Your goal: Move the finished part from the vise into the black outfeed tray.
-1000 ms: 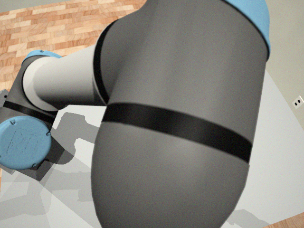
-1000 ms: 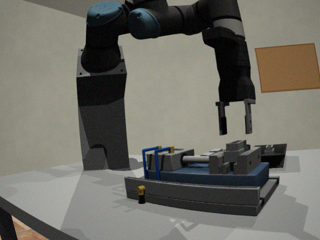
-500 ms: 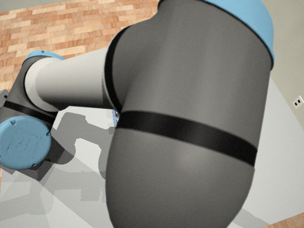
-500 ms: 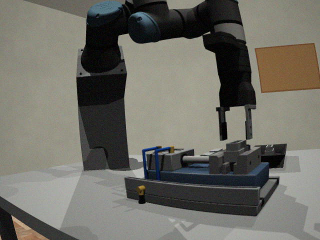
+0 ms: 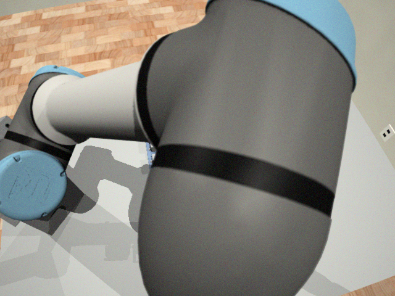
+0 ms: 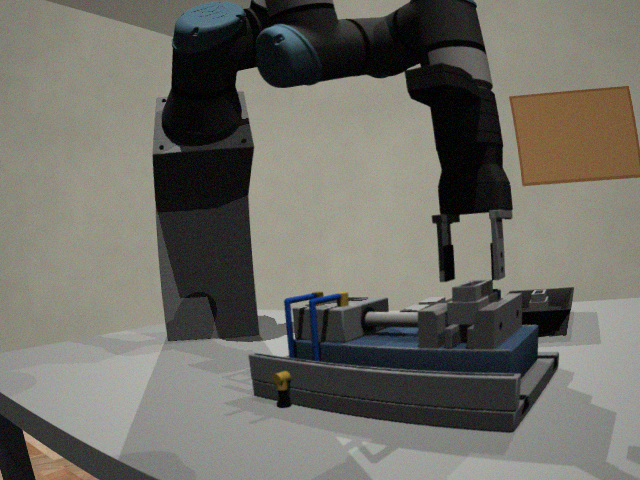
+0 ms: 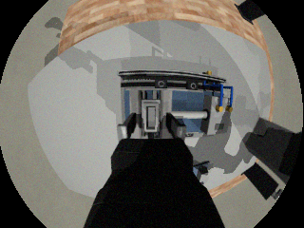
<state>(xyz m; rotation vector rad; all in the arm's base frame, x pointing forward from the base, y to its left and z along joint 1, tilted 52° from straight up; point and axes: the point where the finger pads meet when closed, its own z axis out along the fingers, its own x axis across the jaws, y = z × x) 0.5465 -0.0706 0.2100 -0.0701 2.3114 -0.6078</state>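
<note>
The blue base lies 10 cm below my hand, 7 cm behind it and 1 cm to the left of it. The rest, counted from my hand: blue fixture plate (36 cm to the left, 13 cm below, 12 cm behind); then yellow block (40 cm to the left, 11 cm below, 8 cm behind).
</note>
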